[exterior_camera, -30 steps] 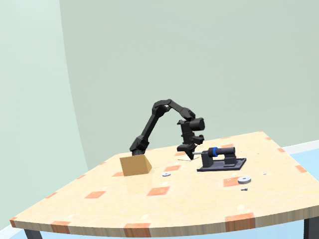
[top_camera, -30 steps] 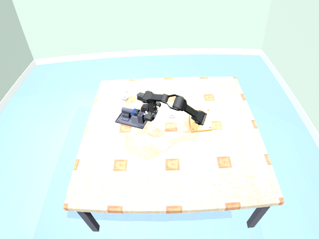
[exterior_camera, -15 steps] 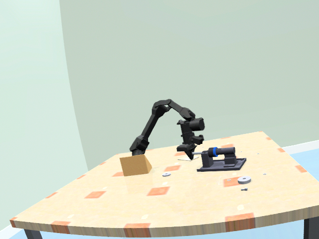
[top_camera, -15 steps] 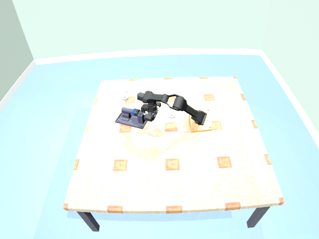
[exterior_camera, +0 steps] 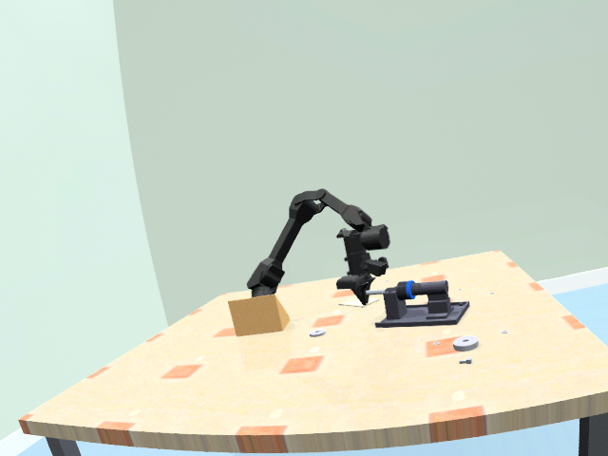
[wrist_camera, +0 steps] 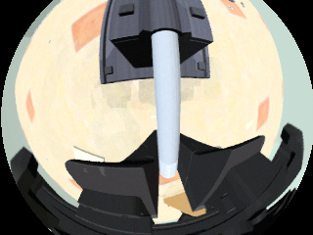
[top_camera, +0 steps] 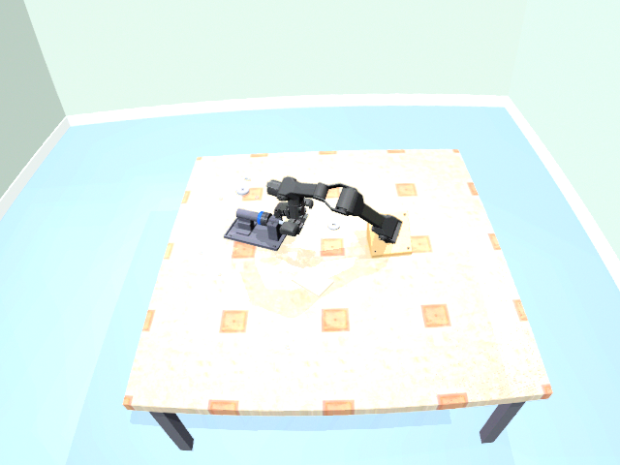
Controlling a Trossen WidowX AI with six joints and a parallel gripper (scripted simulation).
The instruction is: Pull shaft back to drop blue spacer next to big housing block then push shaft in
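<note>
Right now my gripper tip is 7 cm short of the steel shaft, 3 cm below it and 2 cm to the left of it. From my gripper tip the other things lie so: dark spacer (12 cm ahead, 4 cm to the right, 3 cm above); then pale sheet (20 cm to the left, 6 cm behind, 4 cm below); then blue spacer (14 cm ahead, 5 cm to the right, 3 cm above).
</note>
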